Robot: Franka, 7 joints.
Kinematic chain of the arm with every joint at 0, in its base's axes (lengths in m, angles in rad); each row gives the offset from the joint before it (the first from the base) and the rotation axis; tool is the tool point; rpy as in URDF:
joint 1: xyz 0 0 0.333 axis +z
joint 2: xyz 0 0 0 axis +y
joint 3: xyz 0 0 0.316 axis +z
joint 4: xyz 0.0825 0 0 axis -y
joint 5: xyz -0.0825 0 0.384 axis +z
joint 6: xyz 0 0 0 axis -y
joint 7: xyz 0.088 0 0 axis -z
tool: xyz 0 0 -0.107 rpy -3.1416 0 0
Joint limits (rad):
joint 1: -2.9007..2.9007
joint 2: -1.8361..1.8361
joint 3: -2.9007..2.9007
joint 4: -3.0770..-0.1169
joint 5: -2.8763..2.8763
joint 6: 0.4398..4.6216
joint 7: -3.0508..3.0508
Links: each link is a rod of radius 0.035 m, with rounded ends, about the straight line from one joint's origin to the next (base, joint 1, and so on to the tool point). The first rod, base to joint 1, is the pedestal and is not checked.
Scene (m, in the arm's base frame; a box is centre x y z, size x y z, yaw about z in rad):
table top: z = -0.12
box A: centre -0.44 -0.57 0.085 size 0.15 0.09 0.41 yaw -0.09
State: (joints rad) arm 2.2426 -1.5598 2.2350 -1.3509 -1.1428 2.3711 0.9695
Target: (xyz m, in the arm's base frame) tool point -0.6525 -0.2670 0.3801
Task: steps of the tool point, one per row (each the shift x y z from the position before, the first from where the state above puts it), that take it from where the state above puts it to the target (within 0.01 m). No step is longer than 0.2 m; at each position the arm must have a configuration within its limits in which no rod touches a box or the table.
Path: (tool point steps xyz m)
1: -0.1053 0.0354 0.1061
2: -0.0870 0.0727 0.1062
3: -0.0627 0.1064 0.0871
4: -0.0340 0.1284 0.0552
5: -0.0027 0.1353 0.0191
6: -0.0728 -0.0333 0.0210
7: -0.0797 -0.0228 0.0116
8: -0.0836 -0.0098 -0.0016
9: -0.0825 0.0053 -0.0169

